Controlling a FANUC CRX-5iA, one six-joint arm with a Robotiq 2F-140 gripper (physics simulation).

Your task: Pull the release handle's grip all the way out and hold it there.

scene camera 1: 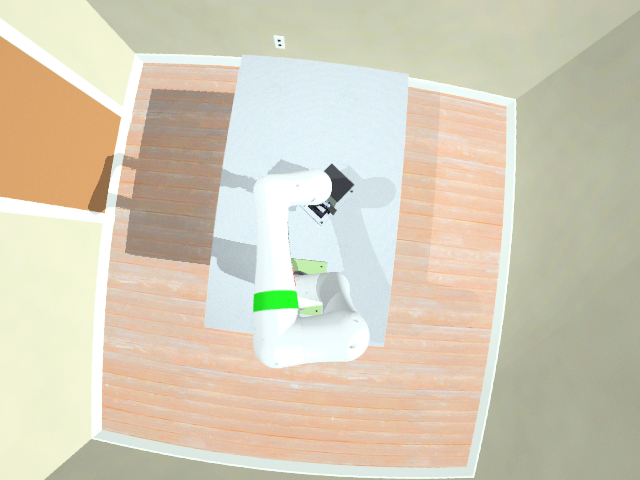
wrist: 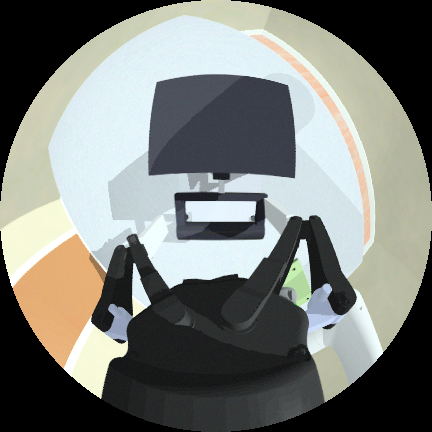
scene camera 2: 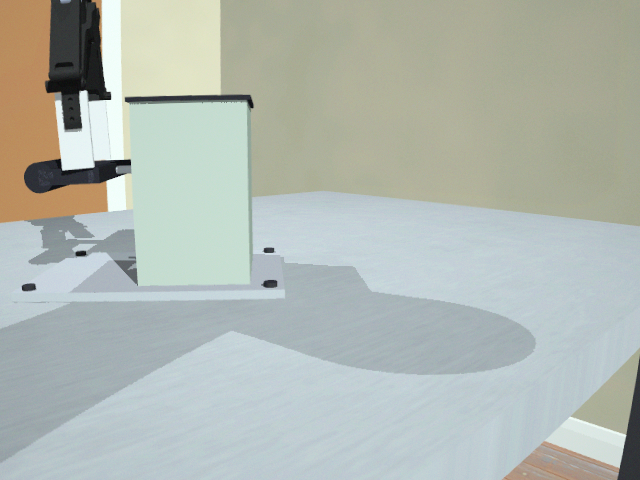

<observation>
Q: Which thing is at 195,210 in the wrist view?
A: A base plate.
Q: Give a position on a release handle grip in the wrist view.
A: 190,230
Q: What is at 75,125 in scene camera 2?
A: My gripper.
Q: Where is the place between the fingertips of my gripper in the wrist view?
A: At 213,215
</observation>
